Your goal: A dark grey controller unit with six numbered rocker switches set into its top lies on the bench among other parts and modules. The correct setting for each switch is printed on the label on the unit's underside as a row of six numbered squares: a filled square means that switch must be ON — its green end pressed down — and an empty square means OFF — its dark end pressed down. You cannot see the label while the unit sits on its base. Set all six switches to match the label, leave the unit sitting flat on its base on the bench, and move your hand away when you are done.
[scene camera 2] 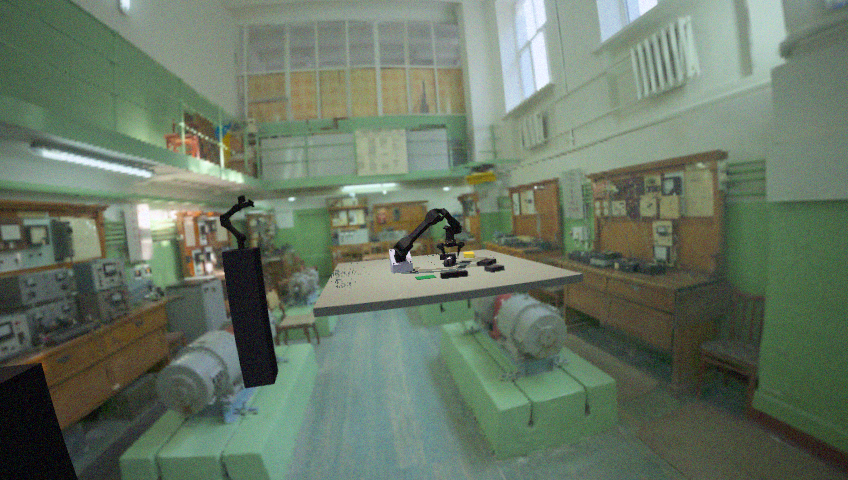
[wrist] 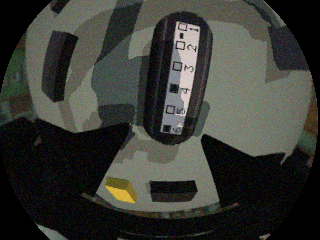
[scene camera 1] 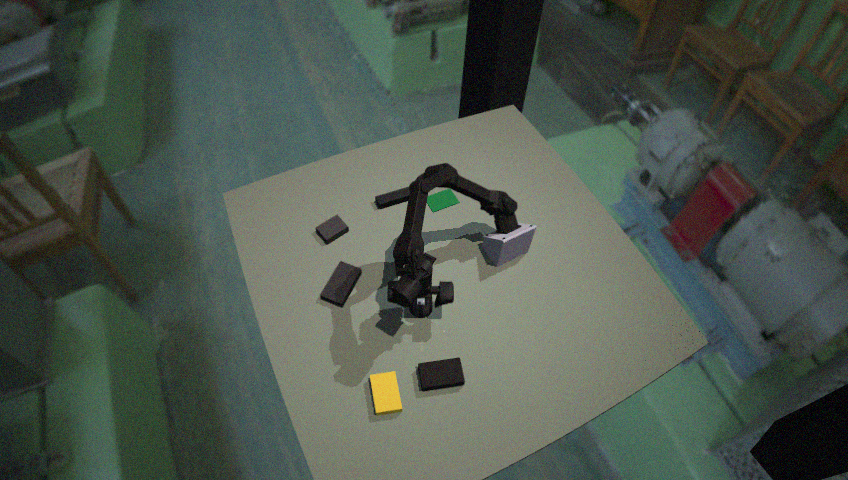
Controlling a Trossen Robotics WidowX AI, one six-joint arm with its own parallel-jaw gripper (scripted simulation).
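Observation:
The wrist view shows my gripper too, and my gripper is open and holds nothing. There is also a yellow block here.

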